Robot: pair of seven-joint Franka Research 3 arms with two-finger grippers.
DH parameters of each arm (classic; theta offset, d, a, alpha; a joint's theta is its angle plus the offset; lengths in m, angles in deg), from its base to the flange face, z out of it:
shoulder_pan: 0 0.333 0 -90
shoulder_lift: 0 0 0 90
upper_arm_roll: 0 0.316 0.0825 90
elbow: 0 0 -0.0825 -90
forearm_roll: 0 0.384 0 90
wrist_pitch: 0 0 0.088 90
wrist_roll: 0 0.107 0 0
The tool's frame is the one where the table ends.
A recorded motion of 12 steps. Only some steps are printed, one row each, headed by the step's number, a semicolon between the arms.
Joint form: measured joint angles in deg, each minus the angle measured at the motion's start. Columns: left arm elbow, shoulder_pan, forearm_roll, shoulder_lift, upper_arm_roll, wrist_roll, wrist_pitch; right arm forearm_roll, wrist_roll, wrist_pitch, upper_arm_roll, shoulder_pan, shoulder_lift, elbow.
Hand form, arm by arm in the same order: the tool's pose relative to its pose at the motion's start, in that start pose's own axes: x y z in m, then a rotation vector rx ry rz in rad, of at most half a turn. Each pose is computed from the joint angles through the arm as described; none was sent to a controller.
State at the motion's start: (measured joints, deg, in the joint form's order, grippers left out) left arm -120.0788 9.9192 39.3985 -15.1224 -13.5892 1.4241 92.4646; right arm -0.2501 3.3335 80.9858 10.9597 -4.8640 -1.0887 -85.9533
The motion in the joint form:
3: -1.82 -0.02 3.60 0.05 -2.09 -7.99 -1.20; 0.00 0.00 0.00 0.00 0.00 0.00 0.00
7: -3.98 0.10 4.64 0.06 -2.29 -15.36 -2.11; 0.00 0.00 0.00 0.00 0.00 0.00 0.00
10: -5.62 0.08 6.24 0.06 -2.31 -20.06 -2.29; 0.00 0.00 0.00 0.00 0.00 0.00 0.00
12: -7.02 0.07 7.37 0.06 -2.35 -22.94 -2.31; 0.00 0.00 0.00 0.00 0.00 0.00 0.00
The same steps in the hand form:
3: 0.0004 0.0164 0.0013 0.0810 -0.0209 -0.0914; 0.0000 0.0000 0.0000 0.0000 0.0000 0.0000
7: -0.0022 0.0259 0.0160 0.1066 -0.0568 -0.1941; 0.0000 0.0000 0.0000 0.0000 0.0000 0.0000
10: -0.0035 0.0315 0.0262 0.1404 -0.0709 -0.2552; 0.0000 0.0000 0.0000 0.0000 0.0000 0.0000
12: -0.0046 0.0369 0.0347 0.1651 -0.0806 -0.2870; 0.0000 0.0000 0.0000 0.0000 0.0000 0.0000

